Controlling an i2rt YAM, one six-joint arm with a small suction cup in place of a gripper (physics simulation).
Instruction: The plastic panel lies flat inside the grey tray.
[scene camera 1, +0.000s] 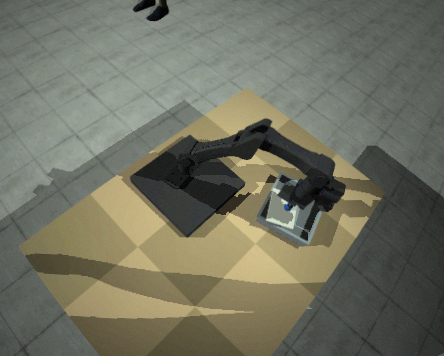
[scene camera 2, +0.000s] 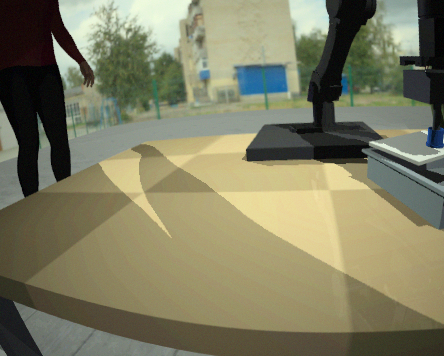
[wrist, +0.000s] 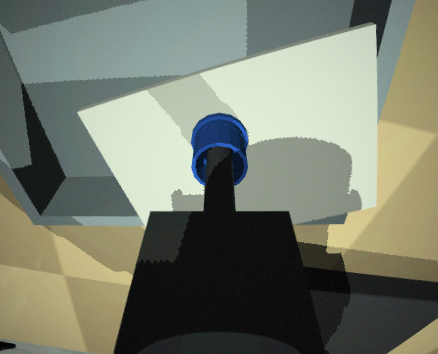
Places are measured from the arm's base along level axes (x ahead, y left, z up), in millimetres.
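Pixels of known places: hand, tool point: (scene camera 1: 286, 208) (scene camera 2: 433, 151) (wrist: 219, 129); arm's base, link origin: (scene camera 1: 185, 168) (scene camera 2: 324, 128).
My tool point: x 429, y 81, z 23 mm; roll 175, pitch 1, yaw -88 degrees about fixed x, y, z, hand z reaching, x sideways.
Note:
Ahead of a thing's pixels: the offset from my tool point to its top centre.
The pale plastic panel @[19 mm up, 14 mm back, 14 mm right] (scene camera 1: 277, 209) (wrist: 305, 98) (scene camera 2: 386, 145) is over the grey tray @[8 mm down, 21 mm ahead, 34 mm left] (scene camera 1: 281, 232) (wrist: 147, 42) (scene camera 2: 383, 173) at the right of the tan table. In the scene camera 2 view its edge shows at the height of the tray's rim. In the wrist view it sits skewed to the tray walls, with one corner reaching out over the table. My blue suction cup (scene camera 1: 288, 207) (wrist: 219, 135) presses on the panel's top near its middle and holds it. The arm hides part of the tray.
The arm's black base plate (scene camera 1: 185, 198) (scene camera 2: 288, 143) lies left of the tray. The table's right edge runs close behind the tray. A person (scene camera 2: 58, 106) stands off the table, with the feet (scene camera 1: 151, 8) showing at the top of the scene camera 1 view.

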